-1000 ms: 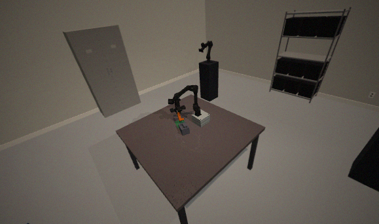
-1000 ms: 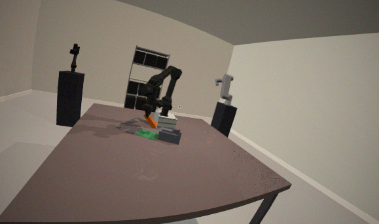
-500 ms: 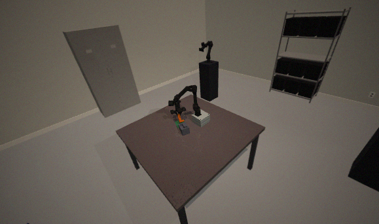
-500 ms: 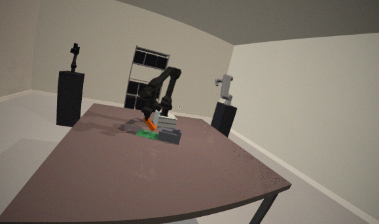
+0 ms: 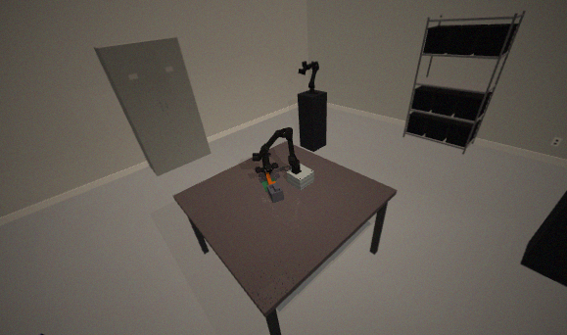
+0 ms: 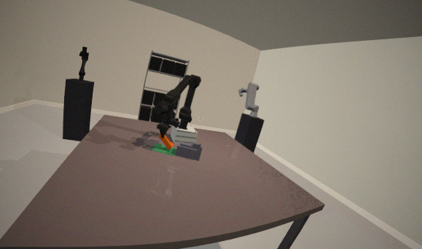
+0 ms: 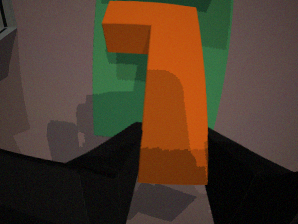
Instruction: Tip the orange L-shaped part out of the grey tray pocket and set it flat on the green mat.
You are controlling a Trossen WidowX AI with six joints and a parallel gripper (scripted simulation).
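My gripper tip is 90 mm above the green mat and 20 mm to the right of it. The rest, counted from my gripper tip: orange L-shaped part: 40 mm to the left, 30 mm below.
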